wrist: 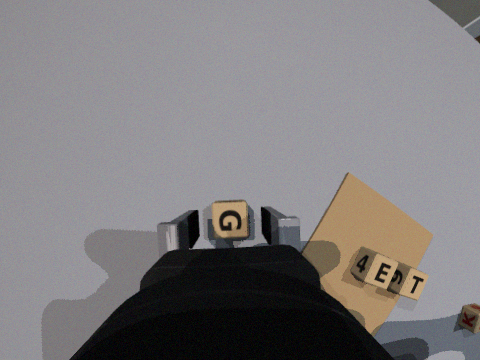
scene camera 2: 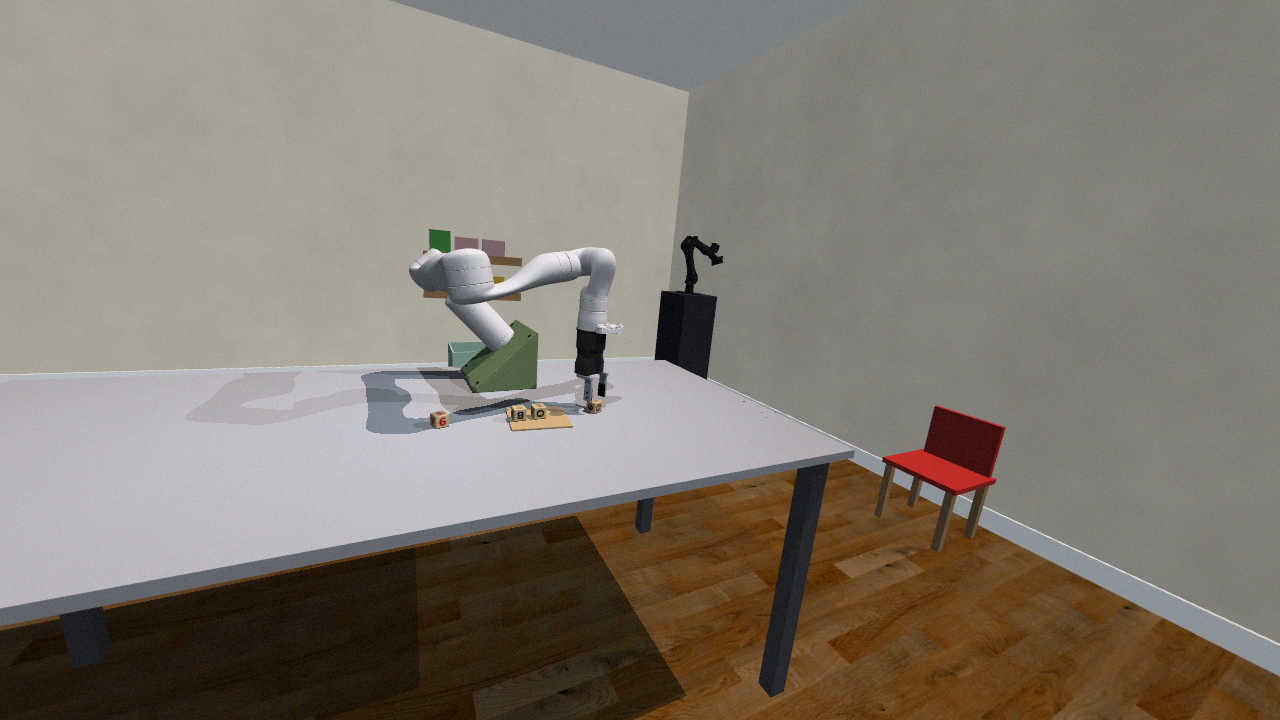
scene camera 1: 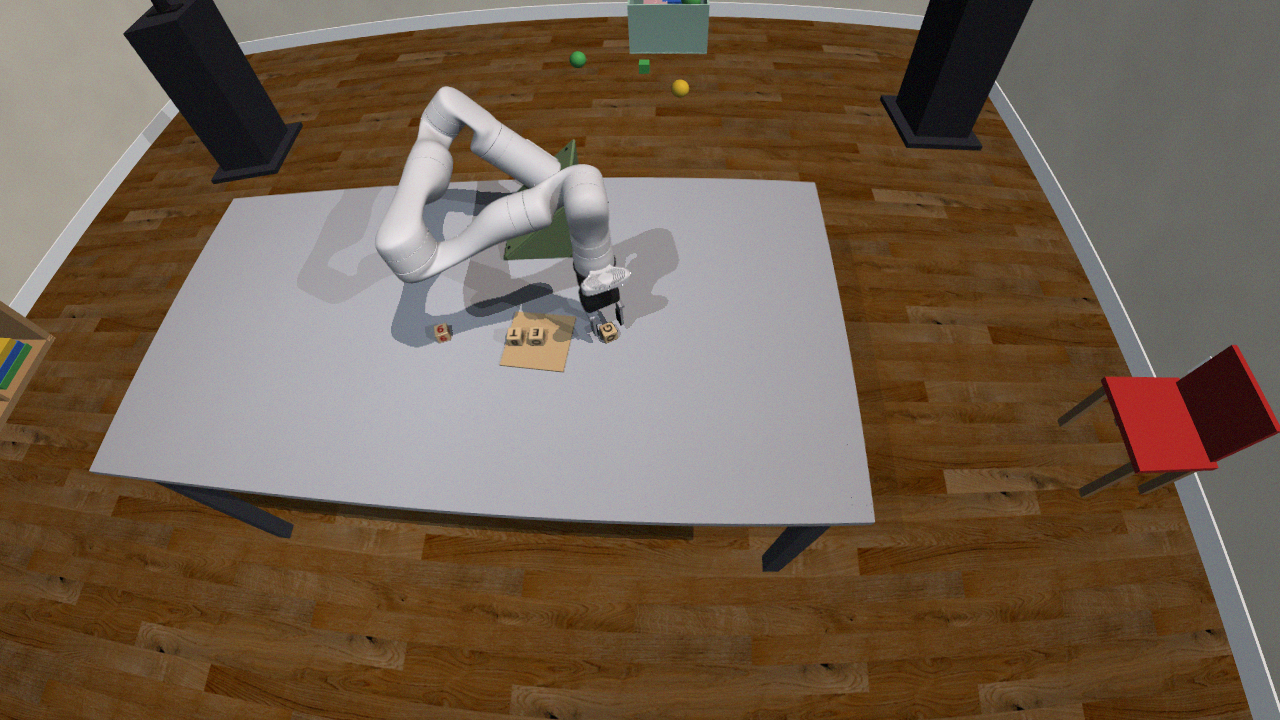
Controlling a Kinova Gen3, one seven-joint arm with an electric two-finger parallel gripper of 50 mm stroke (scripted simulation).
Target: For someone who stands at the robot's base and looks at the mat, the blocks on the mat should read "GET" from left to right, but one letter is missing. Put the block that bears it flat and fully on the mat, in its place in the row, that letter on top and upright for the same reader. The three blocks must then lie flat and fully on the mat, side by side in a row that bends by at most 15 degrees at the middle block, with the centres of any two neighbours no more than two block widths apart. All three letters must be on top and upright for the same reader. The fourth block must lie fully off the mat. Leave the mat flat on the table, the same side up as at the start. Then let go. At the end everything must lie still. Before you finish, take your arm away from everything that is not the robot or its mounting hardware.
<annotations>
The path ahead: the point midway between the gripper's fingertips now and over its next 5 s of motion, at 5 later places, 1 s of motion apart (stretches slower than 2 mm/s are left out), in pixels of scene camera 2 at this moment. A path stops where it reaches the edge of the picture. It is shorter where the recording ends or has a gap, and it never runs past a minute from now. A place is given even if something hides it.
My gripper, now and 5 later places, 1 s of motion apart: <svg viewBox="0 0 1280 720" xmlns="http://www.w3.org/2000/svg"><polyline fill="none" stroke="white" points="594,398 593,411 595,378 592,374 567,375 559,377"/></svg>
</annotations>
